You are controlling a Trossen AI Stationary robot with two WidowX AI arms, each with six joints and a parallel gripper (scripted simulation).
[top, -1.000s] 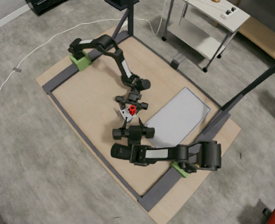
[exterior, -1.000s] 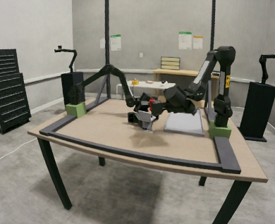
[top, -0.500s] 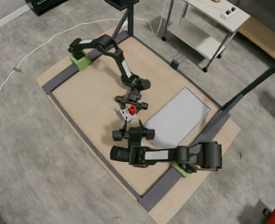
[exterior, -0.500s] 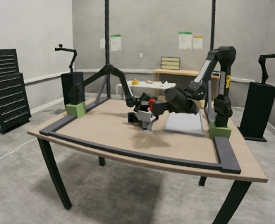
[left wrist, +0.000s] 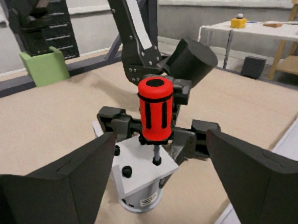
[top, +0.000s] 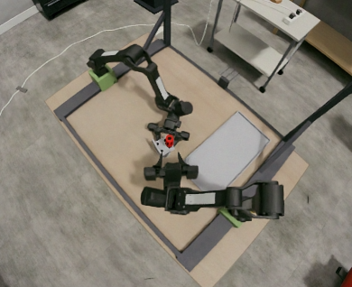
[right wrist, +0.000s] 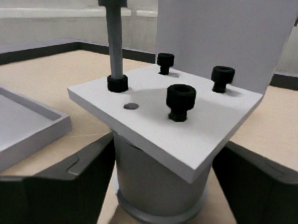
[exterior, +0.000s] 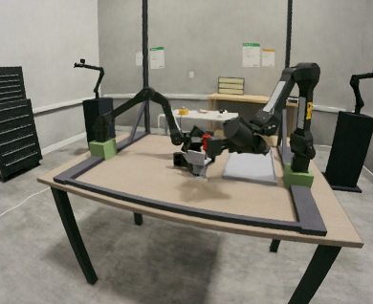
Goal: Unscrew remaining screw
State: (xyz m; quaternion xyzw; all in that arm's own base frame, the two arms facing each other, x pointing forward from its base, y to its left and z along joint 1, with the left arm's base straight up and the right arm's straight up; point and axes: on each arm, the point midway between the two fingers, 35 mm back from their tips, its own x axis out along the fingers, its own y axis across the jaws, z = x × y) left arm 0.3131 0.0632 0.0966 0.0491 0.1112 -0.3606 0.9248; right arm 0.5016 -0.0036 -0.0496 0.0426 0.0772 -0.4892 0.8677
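Observation:
Now: right hand 2 cm to the right of the grey joint module, 2 cm short of it and 1 cm above it. Round my right hand: black screw: 3 cm above; then red screwdriver: 9 cm above, 4 cm to the left, 1 cm ahead; then light grey bracket: 4 cm above, 2 cm ahead, 1 cm to the left.

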